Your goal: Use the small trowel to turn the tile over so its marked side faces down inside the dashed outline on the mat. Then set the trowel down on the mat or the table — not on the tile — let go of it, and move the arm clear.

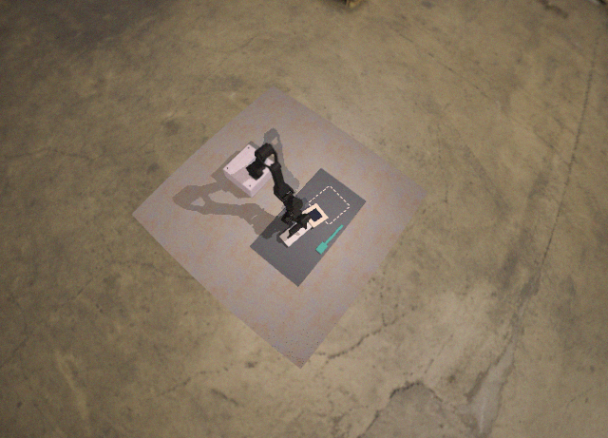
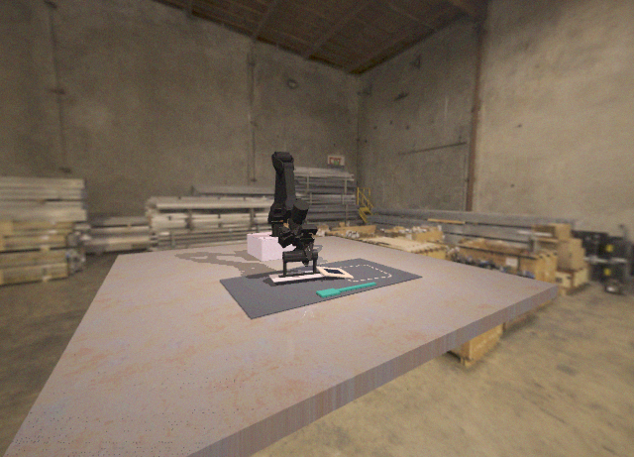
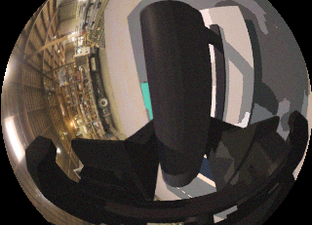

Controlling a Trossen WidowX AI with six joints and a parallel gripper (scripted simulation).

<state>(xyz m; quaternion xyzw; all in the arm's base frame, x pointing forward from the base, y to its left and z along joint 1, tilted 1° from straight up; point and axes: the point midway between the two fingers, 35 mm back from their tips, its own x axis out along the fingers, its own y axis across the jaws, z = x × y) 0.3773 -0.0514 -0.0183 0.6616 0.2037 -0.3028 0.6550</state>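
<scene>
My gripper tip is now 1 cm past the tile, 11 cm to the right of it and 5 cm above it. From my gripper tip the other things lie so: dark mat: 6 cm to the left, 8 cm below; teal trowel: 14 cm ahead, 5 cm to the left, 6 cm below.
</scene>
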